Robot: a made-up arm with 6 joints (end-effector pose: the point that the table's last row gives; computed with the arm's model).
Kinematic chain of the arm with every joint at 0, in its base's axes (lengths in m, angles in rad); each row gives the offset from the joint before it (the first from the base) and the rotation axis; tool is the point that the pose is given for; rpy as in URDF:
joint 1: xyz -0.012 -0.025 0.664 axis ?
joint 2: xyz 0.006 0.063 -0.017 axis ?
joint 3: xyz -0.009 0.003 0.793 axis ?
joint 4: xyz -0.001 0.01 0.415 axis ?
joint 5: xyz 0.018 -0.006 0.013 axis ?
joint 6: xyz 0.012 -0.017 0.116 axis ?
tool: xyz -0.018 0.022 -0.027 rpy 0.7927 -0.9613 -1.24
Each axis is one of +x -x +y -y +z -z.
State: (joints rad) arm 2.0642 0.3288 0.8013 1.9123 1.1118 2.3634
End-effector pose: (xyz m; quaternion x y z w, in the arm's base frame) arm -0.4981 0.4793 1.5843 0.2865 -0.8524 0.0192 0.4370
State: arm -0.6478 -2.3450 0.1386 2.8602 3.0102 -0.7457
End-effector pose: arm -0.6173 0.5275 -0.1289 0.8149 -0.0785 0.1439 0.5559
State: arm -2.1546 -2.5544 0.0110 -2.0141 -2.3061 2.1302
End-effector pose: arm 0.4454 0.4088 -0.3382 0.7720 -0.1659 0.3181 0.5246
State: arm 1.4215 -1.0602 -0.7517 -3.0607 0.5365 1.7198
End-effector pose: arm -0.2999 -1.1638 0.8454 0.7811 -0.0339 -0.5932 0.1920
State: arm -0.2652 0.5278 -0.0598 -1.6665 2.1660 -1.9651
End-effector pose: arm 0.5050 -0.1571 1.6552 -0.5851 0.7992 -0.1211 0.0645
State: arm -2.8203 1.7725 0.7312 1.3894 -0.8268 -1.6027
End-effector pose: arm -1.0304 -0.4180 0.0841 -0.4032 -0.5430 0.6388 0.3667
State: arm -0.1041 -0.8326 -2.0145 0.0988 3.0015 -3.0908
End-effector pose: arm -0.6918 0.0783 0.8538 0.6033 0.0190 0.6977 0.3857
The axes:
joint 1: +z
joint 2: +y
joint 3: +y
joint 4: +z
joint 5: +y
joint 6: +z

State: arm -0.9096 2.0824 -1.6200 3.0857 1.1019 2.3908
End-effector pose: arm 0.5948 -0.5884 0.7221 -0.3019 -0.6181 -0.7217 0.0771
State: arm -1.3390 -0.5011 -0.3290 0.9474 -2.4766 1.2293
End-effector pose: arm -0.1220 0.5995 1.5815 0.2236 0.6490 -0.6904 0.2286
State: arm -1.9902 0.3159 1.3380 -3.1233 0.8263 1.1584
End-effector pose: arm -0.2203 -0.7510 1.4364 0.5942 -0.4873 0.5420 0.3401
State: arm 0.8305 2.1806 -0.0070 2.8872 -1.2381 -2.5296
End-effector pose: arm 0.6182 0.8016 -0.1280 -0.5419 0.7014 -0.0652 0.4583
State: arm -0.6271 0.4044 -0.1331 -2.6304 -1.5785 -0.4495
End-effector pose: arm 0.4446 -0.2241 1.7795 0.9078 0.2732 -0.0080 0.3182
